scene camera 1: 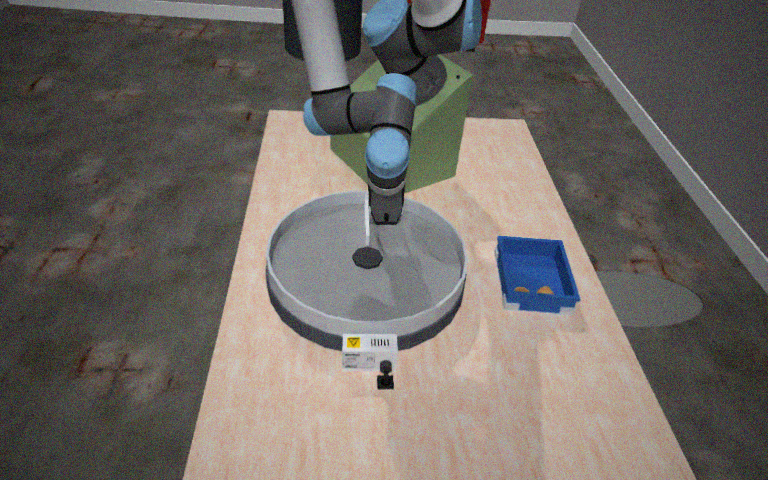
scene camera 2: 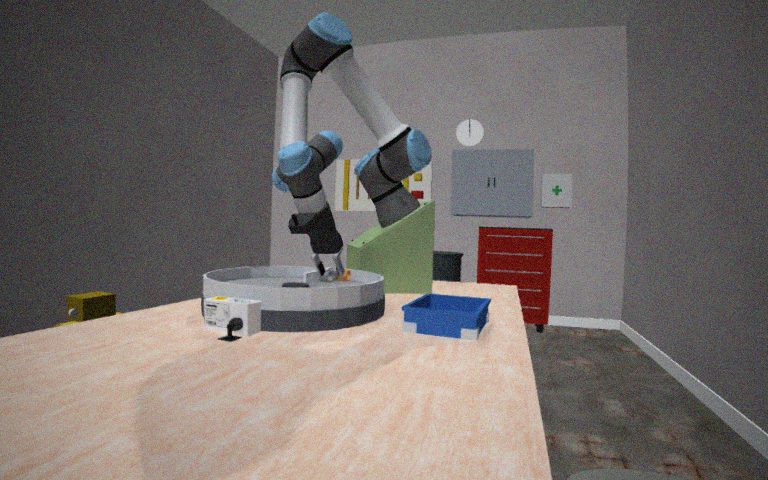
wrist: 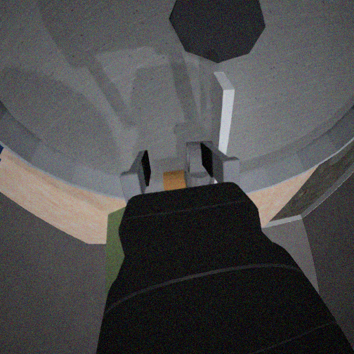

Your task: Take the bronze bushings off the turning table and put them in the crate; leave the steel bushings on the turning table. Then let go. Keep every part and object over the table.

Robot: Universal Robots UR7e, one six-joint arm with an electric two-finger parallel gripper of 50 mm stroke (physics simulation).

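Where they show: gripper, fingertip midpoint: (scene camera 2: 332, 273); arm's base at its link origin: (scene camera 1: 418, 82) (scene camera 2: 401, 216).
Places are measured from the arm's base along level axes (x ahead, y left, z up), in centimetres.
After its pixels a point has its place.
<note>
My gripper (scene camera 2: 331, 272) {x 35.0, y -6.8, z -16.8 cm} (wrist: 174, 157) is open, low over the back of the grey turning table (scene camera 1: 305, 316) {x 64.5, y -21.5, z -18.7 cm} (scene camera 2: 294, 297) {x 64.3, y 0.9, z -18.1 cm} (wrist: 295, 55); its fingers are hidden in scene camera 1. A bronze bushing (scene camera 2: 346, 275) {x 30.0, y -5.1, z -17.6 cm} (wrist: 174, 180) lies on the turning table, partly hidden by the gripper body in the wrist view. A steel bushing (wrist: 193, 156) lies beside it, close to the inner side of the right-hand finger. Another grey part (wrist: 200, 178) shows just behind it, too covered to tell. Two bronze bushings (scene camera 1: 521, 289) {x 50.4, y 22.7, z -21.9 cm} (scene camera 1: 545, 290) {x 51.3, y 27.5, z -21.0 cm} lie in the blue crate (scene camera 1: 538, 303) {x 54.1, y 25.7, z -22.1 cm} (scene camera 2: 433, 319) {x 54.1, y 25.1, z -21.5 cm}, near its front wall.
A thin upright white divider (scene camera 1: 367, 223) {x 38.2, y -10.9, z -16.3 cm} (wrist: 227, 117) runs from near the dark hub (scene camera 1: 367, 257) {x 47.0, y -10.4, z -18.5 cm} (wrist: 217, 27) to the back rim, beside the gripper. A raised wall rings the turning table. A white box (scene camera 1: 369, 352) {x 72.0, y -9.1, z -19.1 cm} (scene camera 2: 232, 314) {x 71.8, y -7.3, z -20.9 cm} stands in front. The green robot base (scene camera 1: 436, 152) {x 8.9, y 5.9, z -14.6 cm} (scene camera 2: 396, 254) {x 11.2, y 2.6, z -12.3 cm} is behind.
</note>
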